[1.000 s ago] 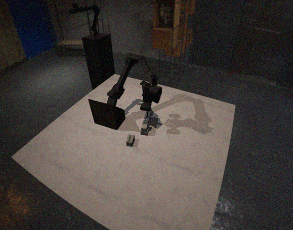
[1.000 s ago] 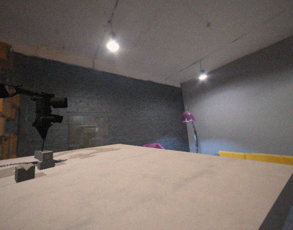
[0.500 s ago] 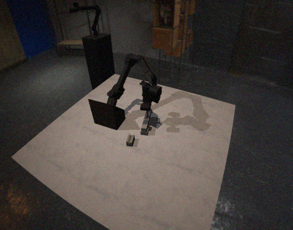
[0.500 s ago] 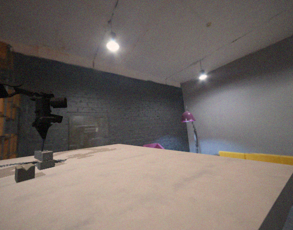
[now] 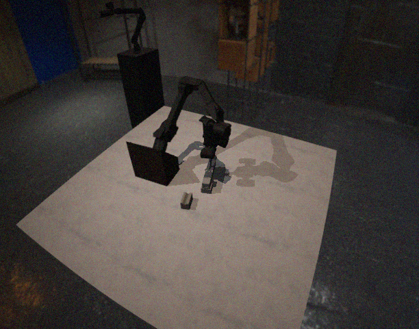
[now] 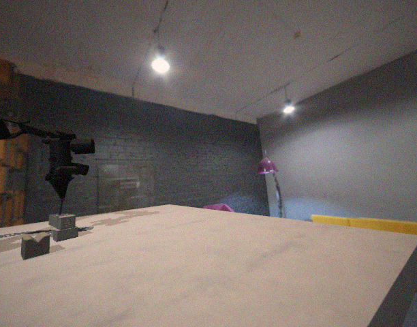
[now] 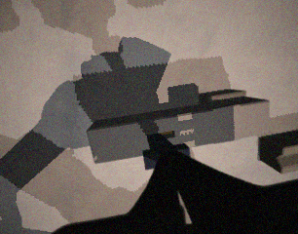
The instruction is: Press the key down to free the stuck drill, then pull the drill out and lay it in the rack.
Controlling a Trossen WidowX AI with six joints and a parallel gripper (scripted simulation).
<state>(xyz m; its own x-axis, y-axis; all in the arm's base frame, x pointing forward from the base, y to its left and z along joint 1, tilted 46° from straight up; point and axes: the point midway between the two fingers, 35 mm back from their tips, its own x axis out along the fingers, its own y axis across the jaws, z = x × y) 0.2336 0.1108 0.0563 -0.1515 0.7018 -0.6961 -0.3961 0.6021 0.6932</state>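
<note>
My gripper tip is now 2 cm short of the drill, 5 cm to the left of it and 7 cm above it. The rest, counted from my gripper tip: grey sleeve (1 cm ahead, 3 cm to the right, 8 cm below); then rack (21 cm to the right, 10 cm below).
</note>
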